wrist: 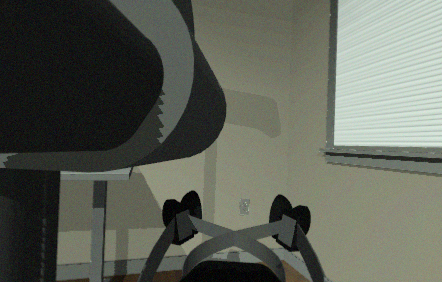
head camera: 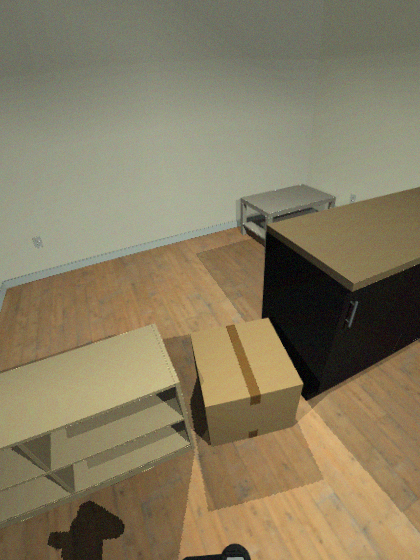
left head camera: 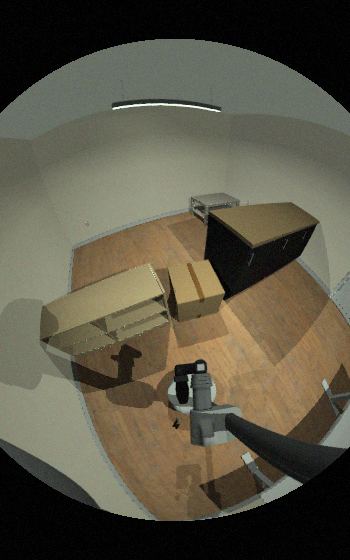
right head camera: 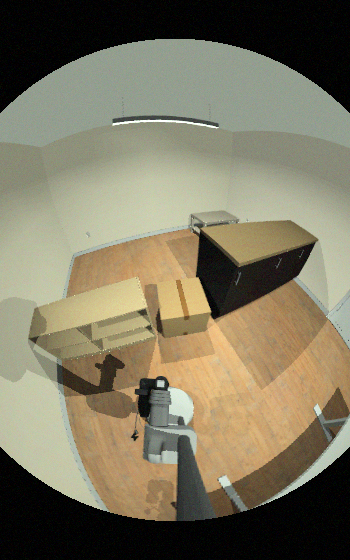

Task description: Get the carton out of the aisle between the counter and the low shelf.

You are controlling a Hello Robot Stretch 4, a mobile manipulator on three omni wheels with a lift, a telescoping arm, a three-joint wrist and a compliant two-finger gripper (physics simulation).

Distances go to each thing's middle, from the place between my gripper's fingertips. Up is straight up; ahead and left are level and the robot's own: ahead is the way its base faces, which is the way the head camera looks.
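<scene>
Tan cardboard carton (head camera: pixel 249 386): 0.57 m below my hand, 0.15 m to the right of it, 1.17 m ahead of it.
</scene>
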